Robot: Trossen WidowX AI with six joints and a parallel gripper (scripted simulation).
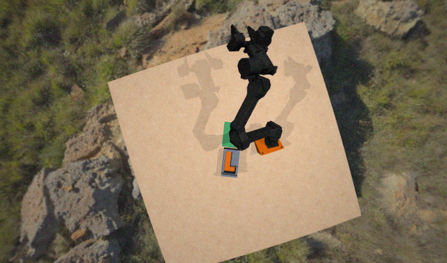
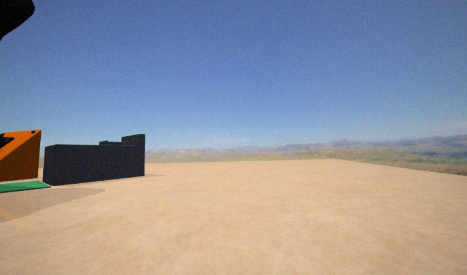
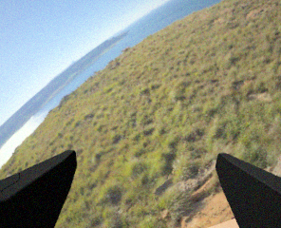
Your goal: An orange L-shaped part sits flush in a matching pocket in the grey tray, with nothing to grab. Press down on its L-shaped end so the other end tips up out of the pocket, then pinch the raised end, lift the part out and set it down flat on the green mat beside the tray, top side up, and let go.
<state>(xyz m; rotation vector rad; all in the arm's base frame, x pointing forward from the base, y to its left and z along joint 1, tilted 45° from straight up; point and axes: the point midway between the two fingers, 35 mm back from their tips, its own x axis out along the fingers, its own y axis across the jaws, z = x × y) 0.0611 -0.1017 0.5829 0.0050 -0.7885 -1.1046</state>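
The orange L-shaped part lies 580 mm to the left of my gripper tip, 350 mm below it and 170 mm ahead of it. Also, from my gripper tip: green mat 420 mm to the left, 410 mm below, 110 mm ahead.
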